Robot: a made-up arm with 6 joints.
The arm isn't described. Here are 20 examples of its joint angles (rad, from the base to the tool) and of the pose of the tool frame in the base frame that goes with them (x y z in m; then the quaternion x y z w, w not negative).
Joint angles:
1: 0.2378 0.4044 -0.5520 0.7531 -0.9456 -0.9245
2: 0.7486 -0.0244 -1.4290 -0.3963 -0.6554 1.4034
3: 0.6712 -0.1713 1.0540 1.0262 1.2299 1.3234
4: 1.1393 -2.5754 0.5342 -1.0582 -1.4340 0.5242
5: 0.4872 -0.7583 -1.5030 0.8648 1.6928 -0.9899
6: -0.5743 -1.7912 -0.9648 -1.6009 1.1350 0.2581
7: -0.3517 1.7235 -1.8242 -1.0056 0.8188 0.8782
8: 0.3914 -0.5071 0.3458 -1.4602 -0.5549 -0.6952
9: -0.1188 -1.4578 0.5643 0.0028 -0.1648 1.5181
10: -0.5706 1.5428 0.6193 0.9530 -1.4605 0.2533
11: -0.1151 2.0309 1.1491 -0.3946 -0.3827 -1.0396
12: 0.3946 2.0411 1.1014 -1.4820 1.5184 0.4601
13: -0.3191 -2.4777 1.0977 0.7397 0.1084 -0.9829
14: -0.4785 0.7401 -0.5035 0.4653 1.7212 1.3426
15: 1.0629 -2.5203 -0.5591 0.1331 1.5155 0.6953
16: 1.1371 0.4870 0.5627 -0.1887 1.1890 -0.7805
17: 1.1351 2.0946 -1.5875 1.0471 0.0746 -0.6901
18: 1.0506 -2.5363 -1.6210 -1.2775 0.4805 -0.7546
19: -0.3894 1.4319 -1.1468 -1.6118 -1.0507 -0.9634
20: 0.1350 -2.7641 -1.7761 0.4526 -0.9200 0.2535
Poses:
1: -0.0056 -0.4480 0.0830 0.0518 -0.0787 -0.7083 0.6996
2: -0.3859 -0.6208 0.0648 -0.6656 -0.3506 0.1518 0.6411
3: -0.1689 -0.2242 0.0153 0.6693 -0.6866 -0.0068 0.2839
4: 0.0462 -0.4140 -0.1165 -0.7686 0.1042 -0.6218 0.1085
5: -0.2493 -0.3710 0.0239 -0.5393 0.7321 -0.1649 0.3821
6: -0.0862 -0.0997 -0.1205 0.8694 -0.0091 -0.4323 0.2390
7: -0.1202 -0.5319 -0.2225 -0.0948 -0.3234 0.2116 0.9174
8: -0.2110 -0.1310 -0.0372 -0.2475 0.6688 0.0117 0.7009
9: 0.1163 -0.1328 -0.2350 -0.2099 -0.7592 -0.5678 0.2390
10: -0.1711 -0.1984 -0.1263 0.5751 -0.3244 -0.3659 0.6559
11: -0.3340 -0.5119 -0.1036 -0.3038 -0.0118 0.8580 0.4140
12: -0.0802 -0.4084 -0.0285 0.1348 -0.4637 -0.6122 0.6261
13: -0.0684 -0.4170 0.0513 0.2894 -0.2119 -0.9157 0.1814
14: -0.0083 -0.4945 -0.3884 0.3662 -0.5376 0.6122 0.4495
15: -0.0477 -0.1763 0.1172 -0.4085 0.0387 -0.5810 0.7029
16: -0.0676 -0.4482 0.3748 0.2396 0.3319 0.8264 0.3865
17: 0.0859 -0.3190 0.1463 0.0720 -0.2857 0.1993 0.9346
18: -0.1022 -0.2942 0.0516 -0.3769 -0.3116 0.8223 0.2911
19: 0.1034 -0.4506 -0.3711 -0.6063 0.2005 -0.5275 0.5604
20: -0.1347 -0.0821 0.0114 0.6762 -0.6387 0.0441 0.3647
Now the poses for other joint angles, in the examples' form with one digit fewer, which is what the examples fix.
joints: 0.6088 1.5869 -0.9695 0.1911 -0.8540 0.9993
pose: -0.021 -0.384 -0.190 0.132 -0.767 0.011 0.628
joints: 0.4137 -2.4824 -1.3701 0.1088 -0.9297 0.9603
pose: -0.227 -0.087 -0.064 0.834 -0.509 0.140 0.164
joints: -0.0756 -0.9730 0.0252 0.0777 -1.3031 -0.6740
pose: -0.065 -0.406 -0.108 0.071 0.146 -0.972 0.170
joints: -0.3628 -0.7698 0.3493 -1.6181 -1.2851 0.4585
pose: -0.129 0.034 -0.233 -0.155 -0.067 -0.463 0.870
